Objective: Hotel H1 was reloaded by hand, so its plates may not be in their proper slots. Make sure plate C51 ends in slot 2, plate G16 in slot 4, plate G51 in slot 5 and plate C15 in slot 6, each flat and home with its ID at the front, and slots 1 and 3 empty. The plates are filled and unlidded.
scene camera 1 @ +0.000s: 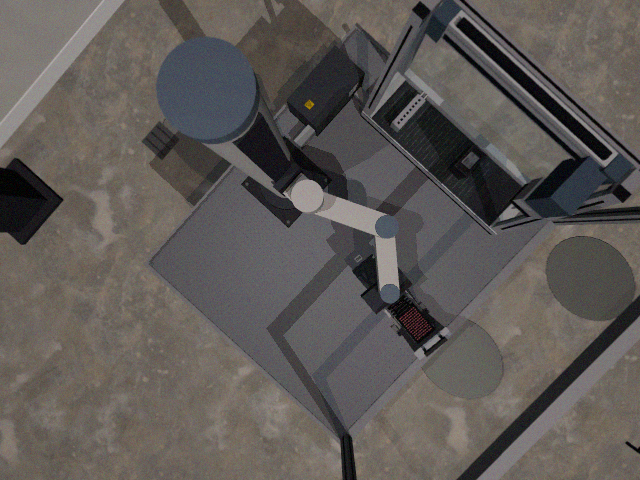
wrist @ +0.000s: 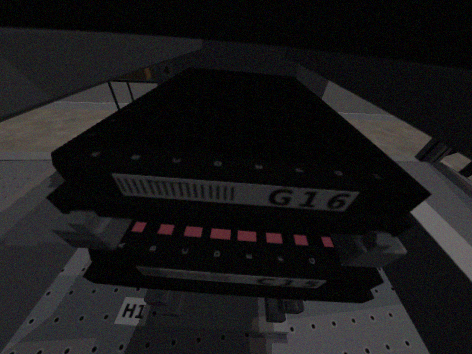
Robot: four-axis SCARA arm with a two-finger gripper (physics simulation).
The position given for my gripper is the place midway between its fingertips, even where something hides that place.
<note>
I see my gripper [scene camera 1: 410, 319], a plate G51 [scene camera 1: 414, 322], a plate C15 [wrist: 265, 263], a plate G16 [wrist: 213, 147], a plate C51 [wrist: 429, 39] and an H1 label [wrist: 134, 311].
The wrist view does not show the plate G51: it is out of frame.
</note>
